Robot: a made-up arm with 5 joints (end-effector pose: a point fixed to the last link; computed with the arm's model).
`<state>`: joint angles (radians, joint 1 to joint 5).
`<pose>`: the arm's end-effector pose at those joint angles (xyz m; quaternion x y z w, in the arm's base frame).
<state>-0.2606 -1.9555 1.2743 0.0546 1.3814</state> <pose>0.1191 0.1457 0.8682 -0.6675 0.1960 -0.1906 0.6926</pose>
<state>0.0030 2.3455 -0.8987 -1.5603 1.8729</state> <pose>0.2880 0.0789 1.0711 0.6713 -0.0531 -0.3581 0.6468</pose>
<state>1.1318 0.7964 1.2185 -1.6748 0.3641</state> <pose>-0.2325 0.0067 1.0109 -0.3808 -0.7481 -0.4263 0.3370</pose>
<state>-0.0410 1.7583 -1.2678 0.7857 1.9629</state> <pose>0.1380 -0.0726 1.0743 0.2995 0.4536 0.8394 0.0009</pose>
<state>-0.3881 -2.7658 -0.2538 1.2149 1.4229</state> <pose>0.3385 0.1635 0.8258 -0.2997 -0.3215 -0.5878 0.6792</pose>
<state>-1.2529 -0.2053 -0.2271 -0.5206 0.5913</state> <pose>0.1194 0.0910 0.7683 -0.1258 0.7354 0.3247 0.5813</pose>
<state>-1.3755 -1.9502 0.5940 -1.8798 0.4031</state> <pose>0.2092 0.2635 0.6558 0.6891 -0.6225 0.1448 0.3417</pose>
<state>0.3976 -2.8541 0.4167 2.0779 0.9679</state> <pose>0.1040 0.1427 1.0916 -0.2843 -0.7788 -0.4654 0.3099</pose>
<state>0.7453 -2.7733 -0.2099 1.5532 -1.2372</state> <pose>0.0466 0.1502 1.0685 -0.8115 0.2595 0.3149 0.4182</pose>
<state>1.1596 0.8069 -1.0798 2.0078 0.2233</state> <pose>-0.3197 0.0731 0.9022 0.5082 0.1198 0.2452 0.8169</pose>
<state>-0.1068 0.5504 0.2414 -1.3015 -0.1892</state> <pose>0.1012 -0.0097 0.9781 -0.5866 -0.2152 0.0125 0.7807</pose>
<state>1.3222 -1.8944 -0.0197 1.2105 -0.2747</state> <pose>-0.1995 0.2209 0.9893 0.7936 -0.4998 -0.3122 0.1514</pose>
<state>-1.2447 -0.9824 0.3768 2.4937 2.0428</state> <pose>0.1931 0.2983 0.7271 0.1126 -0.6076 0.1983 0.7608</pose>
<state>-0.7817 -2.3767 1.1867 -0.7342 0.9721</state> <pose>0.1635 0.2009 0.7772 -0.6964 0.5382 -0.4390 0.1809</pose>
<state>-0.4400 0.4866 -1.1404 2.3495 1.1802</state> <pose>0.1414 0.0983 1.0095 0.7278 0.1508 -0.2101 0.6351</pose>
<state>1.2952 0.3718 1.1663 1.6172 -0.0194</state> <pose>-0.2812 0.1580 0.9241 0.1572 -0.5405 0.7614 0.3216</pose>
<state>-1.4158 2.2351 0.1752 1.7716 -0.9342</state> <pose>0.1300 0.0302 0.5703 -0.2810 -0.8493 -0.4035 0.1919</pose>
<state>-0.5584 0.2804 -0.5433 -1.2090 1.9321</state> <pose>0.0834 -0.0183 0.9694 -0.0732 0.5252 0.8474 0.0284</pose>
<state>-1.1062 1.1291 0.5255 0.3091 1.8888</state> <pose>0.1140 0.0188 0.6687 0.4595 -0.2764 0.8053 0.2528</pose>
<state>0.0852 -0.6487 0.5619 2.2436 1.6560</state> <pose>-0.0404 0.2484 0.9770 0.1889 -0.8561 0.3701 0.3073</pose>
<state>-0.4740 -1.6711 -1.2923 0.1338 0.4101</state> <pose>0.1920 0.3327 0.9049 0.4064 0.4996 -0.5571 0.5243</pose>
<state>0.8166 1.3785 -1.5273 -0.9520 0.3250</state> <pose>-0.1367 -0.0367 1.1136 -0.8807 0.2335 0.3411 0.2313</pose>
